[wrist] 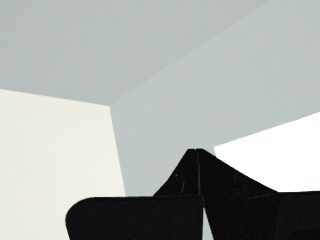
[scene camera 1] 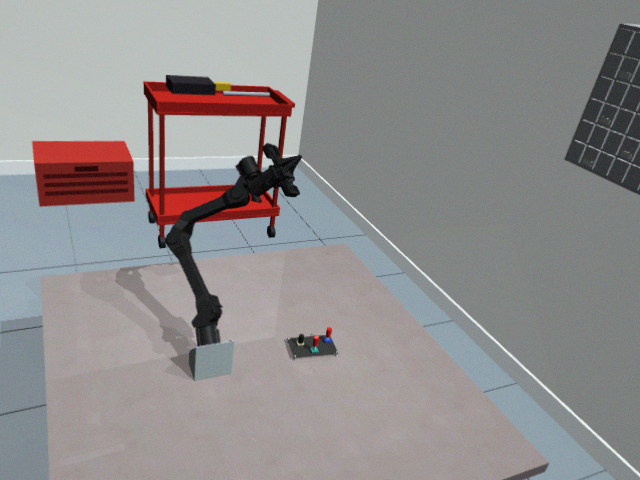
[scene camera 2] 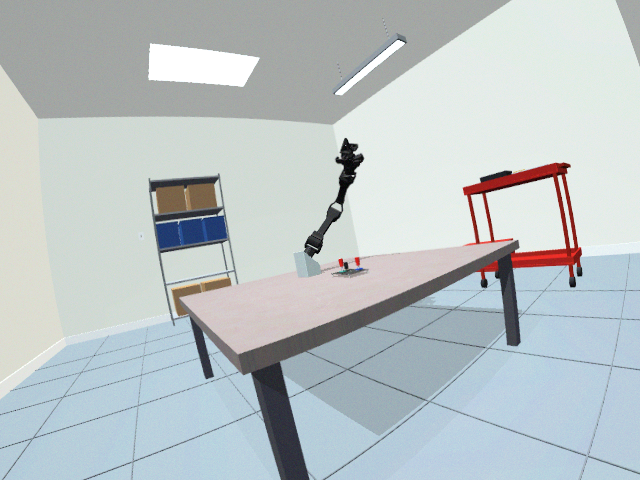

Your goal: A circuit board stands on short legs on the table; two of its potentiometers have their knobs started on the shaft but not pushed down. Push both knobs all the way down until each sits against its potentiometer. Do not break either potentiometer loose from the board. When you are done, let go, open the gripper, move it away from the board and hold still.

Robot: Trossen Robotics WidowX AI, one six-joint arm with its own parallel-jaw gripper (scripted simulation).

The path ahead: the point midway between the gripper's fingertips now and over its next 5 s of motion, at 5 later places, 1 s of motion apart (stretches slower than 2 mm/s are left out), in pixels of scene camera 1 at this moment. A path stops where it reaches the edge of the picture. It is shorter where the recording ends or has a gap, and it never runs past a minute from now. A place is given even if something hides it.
My gripper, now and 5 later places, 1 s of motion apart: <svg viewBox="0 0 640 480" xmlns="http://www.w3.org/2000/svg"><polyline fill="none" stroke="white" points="301,155 350,230 339,304 318,330 317,336 316,337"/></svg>
